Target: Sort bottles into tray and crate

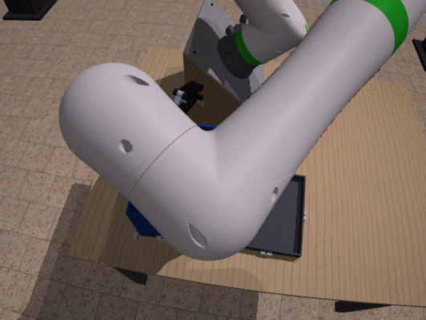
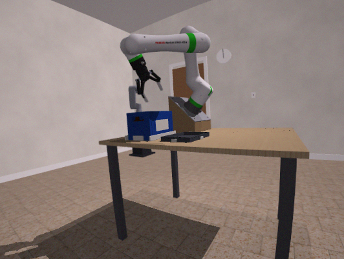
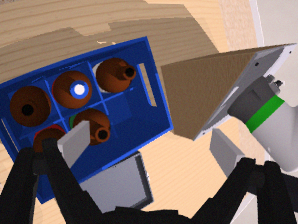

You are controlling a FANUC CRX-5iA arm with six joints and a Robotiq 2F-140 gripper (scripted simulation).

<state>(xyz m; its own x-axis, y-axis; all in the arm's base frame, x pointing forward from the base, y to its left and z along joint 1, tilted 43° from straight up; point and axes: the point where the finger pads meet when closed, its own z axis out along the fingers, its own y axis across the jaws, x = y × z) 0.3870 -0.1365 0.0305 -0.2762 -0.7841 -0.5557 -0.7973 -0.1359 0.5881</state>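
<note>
The capped bottle is 20 cm below my hand, 7 cm to the right of it and 3 cm ahead of it. From my hand the other things lie so: dark grey tray 28 cm below, 25 cm to the left, 3 cm ahead; blue crate 21 cm below, 2 cm to the right, 2 cm ahead.
</note>
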